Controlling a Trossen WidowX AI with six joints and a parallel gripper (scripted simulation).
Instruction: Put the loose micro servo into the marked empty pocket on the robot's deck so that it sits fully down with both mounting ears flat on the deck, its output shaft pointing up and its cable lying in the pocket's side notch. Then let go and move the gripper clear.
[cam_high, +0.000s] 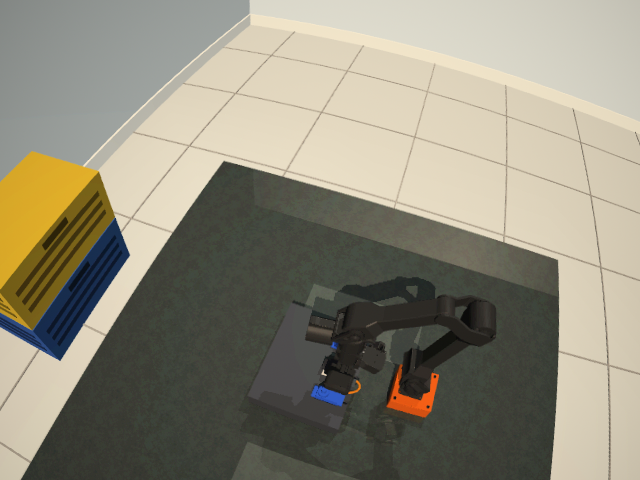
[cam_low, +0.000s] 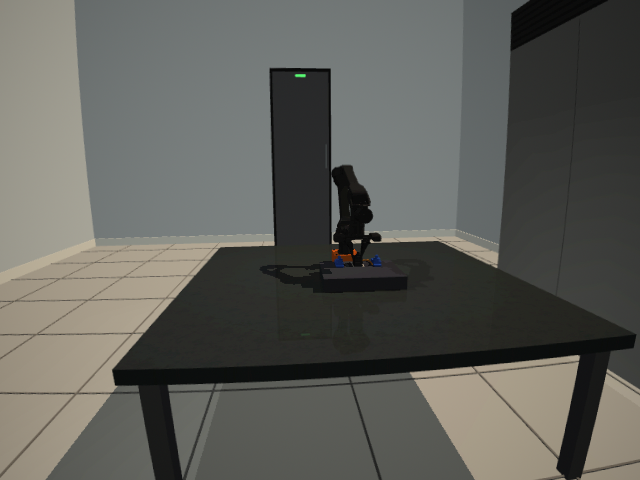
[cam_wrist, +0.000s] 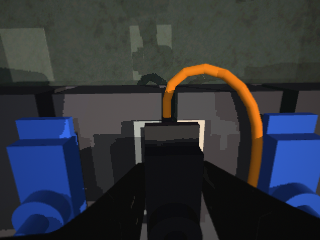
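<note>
My gripper tip is 12 cm short of the dark grey deck and 4 cm above it.
</note>
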